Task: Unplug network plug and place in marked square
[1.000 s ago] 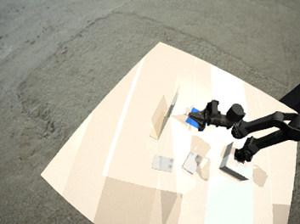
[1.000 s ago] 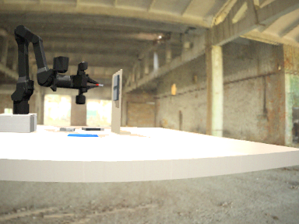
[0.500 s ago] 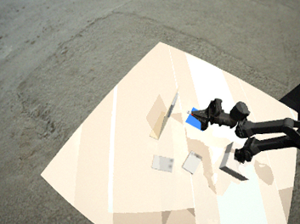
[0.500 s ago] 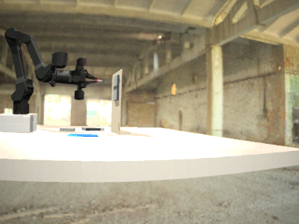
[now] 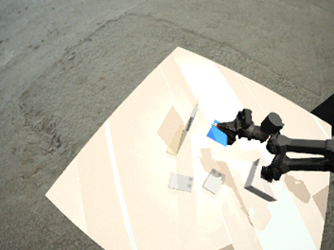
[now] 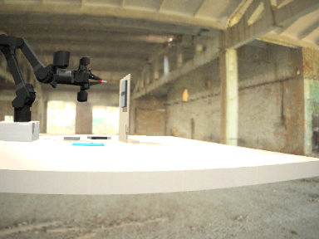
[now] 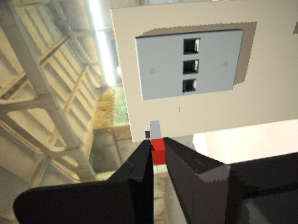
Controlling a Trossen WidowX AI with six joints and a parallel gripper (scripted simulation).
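Right now the blue marked square is 60 mm behind my gripper tip, 140 mm to the right of it and 260 mm below it. From my gripper tip the other things lie so: panel 110 mm ahead, 10 mm to the right, 130 mm below; then red network plug right at my gripper tip.
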